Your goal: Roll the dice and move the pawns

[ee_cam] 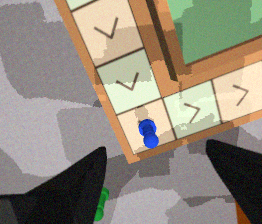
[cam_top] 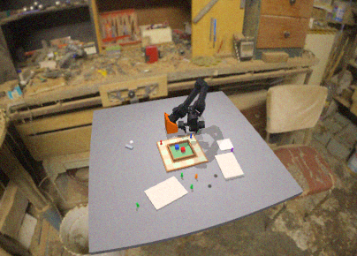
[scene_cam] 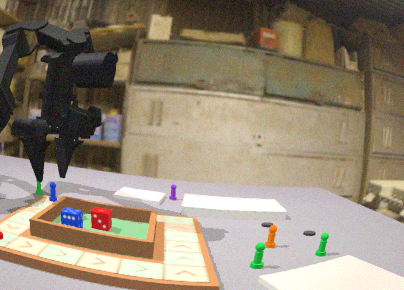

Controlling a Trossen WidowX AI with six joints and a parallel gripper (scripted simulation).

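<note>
My gripper tip is now 2 cm above the blue pawn. Round my gripper tip: purple pawn (24 cm ahead, 21 cm to the left, 4 cm below); then red pawn (22 cm to the right, 2 cm below, 2 cm behind); then orange pawn (34 cm ahead, 12 cm to the right, 4 cm below).
</note>
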